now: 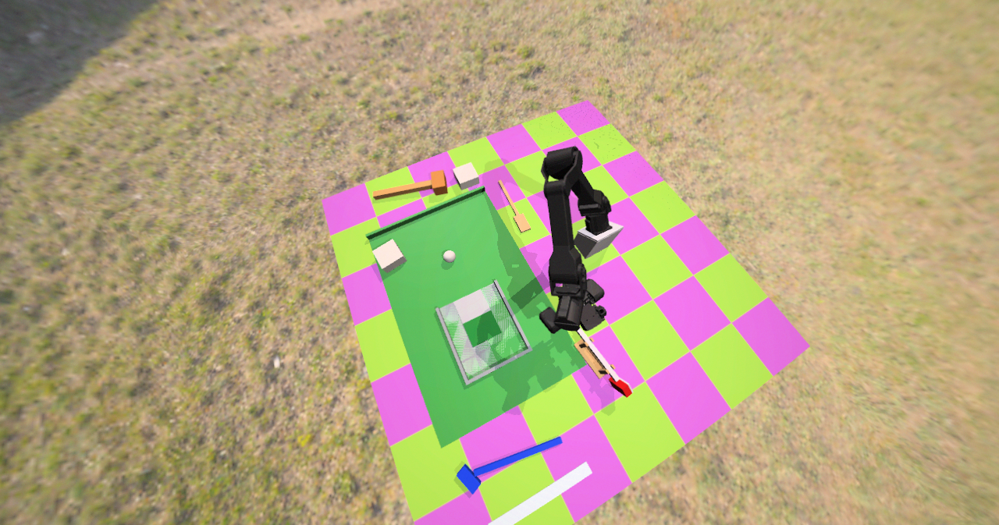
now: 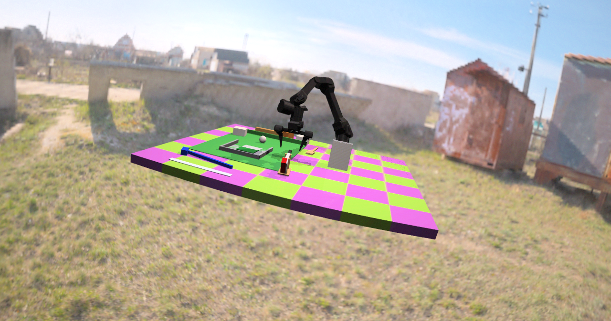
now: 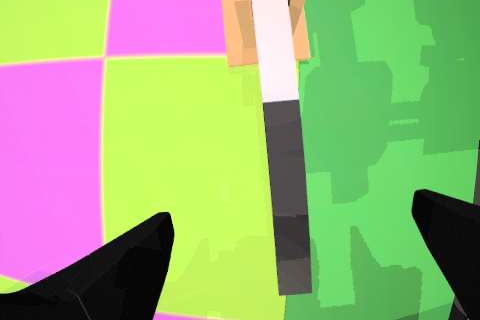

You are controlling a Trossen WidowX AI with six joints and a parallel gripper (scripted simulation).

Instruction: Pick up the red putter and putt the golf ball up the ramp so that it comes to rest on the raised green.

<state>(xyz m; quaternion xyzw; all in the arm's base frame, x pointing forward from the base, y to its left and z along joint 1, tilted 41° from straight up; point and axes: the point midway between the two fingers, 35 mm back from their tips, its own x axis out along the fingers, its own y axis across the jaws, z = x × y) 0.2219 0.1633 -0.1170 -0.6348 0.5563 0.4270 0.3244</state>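
Now: the tan paddle 30 mm behind my gripper tip, 450 mm to the right of it and 80 mm below it. From my gripper tip the other things lie so: wooden stand (20 mm behind, 130 mm to the left, 50 mm below); then blue putter (320 mm ahead, 270 mm to the left, 70 mm below); then red putter (20 mm behind, 110 mm to the left, 20 mm below).
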